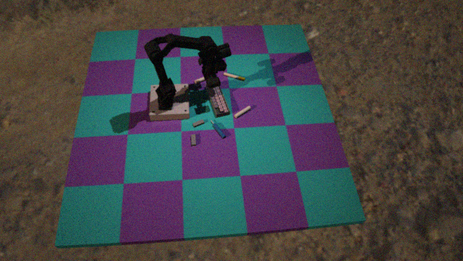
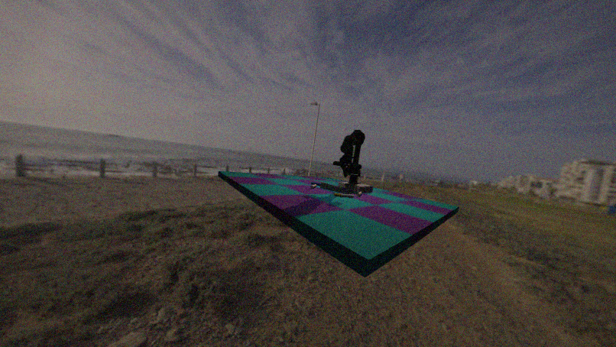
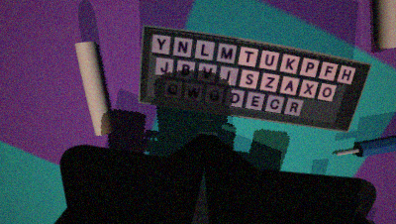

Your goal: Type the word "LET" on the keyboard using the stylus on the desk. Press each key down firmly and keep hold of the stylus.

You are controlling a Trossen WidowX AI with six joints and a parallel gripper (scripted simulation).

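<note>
The blue stylus is 3 cm ahead of my gripper tip, 20 cm to the right of it and 9 cm below it.
</note>
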